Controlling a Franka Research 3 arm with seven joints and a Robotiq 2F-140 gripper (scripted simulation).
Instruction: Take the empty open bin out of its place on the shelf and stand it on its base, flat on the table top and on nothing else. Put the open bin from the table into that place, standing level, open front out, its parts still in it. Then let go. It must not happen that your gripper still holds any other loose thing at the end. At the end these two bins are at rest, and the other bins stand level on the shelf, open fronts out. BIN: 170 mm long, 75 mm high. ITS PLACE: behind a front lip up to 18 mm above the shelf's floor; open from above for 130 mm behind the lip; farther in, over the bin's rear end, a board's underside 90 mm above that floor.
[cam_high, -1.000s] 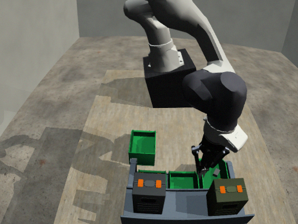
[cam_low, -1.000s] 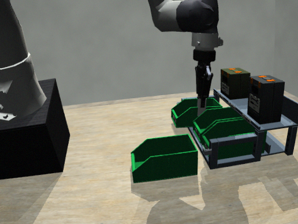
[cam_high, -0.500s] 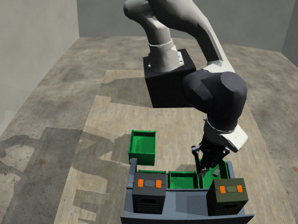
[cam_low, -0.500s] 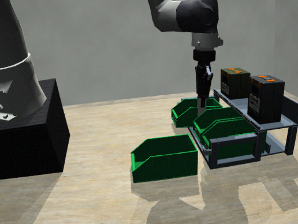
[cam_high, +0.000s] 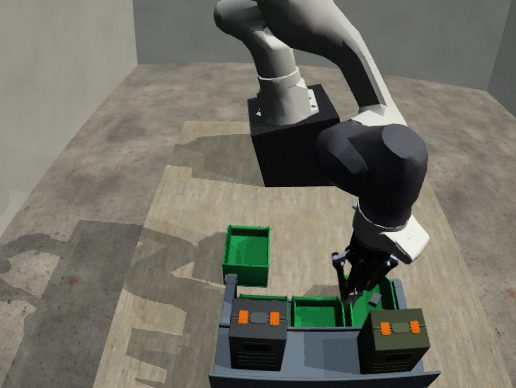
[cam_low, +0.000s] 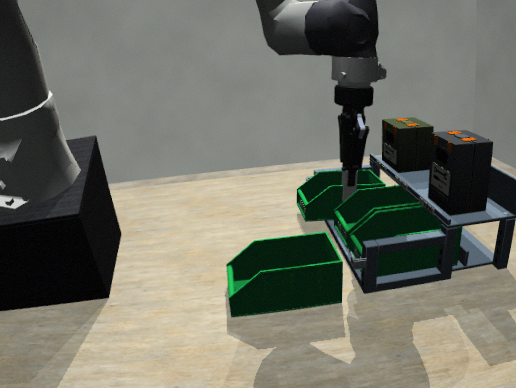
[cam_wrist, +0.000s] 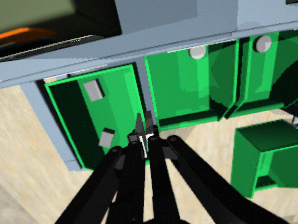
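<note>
Now: the olive case 14 cm ahead of my hand, 7 cm to the left of it and 6 cm above it. Also, from my hand: dark grey case: 17 cm ahead, 16 cm to the right, 7 cm above.
</note>
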